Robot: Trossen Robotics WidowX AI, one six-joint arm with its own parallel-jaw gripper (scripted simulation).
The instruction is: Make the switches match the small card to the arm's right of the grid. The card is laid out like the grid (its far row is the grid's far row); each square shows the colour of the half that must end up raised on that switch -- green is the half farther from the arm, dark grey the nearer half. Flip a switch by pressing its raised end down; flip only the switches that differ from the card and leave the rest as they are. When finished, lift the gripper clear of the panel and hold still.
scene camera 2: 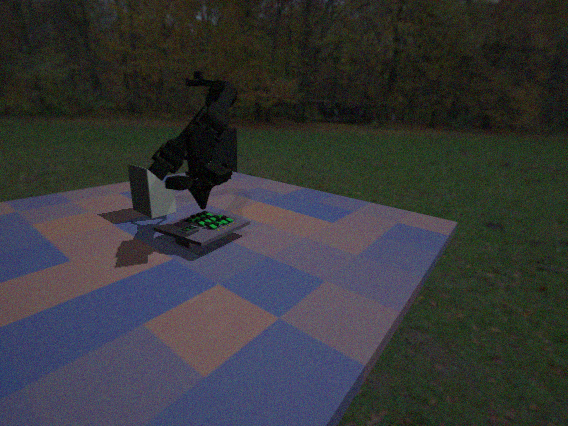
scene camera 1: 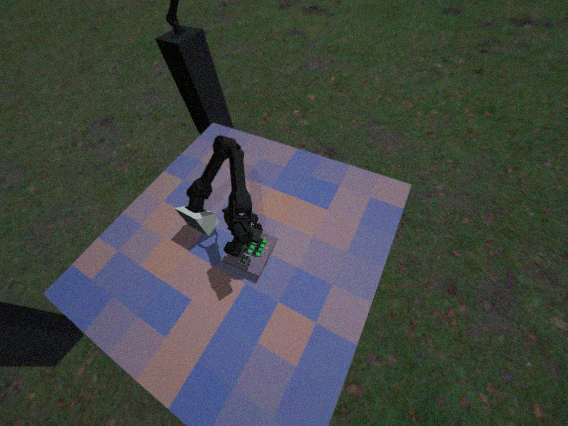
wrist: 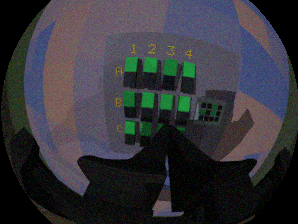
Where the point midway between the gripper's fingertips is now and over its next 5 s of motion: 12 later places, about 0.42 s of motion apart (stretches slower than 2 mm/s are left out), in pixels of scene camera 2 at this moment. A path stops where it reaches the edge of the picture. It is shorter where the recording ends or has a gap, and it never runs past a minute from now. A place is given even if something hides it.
My gripper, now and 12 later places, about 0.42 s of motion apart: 203, 209; 203, 213; 203, 217; 203, 217; 203, 218; 203, 218; 203, 219; 203, 211; 196, 197; 191, 205; 192, 212; 192, 216; 192, 218
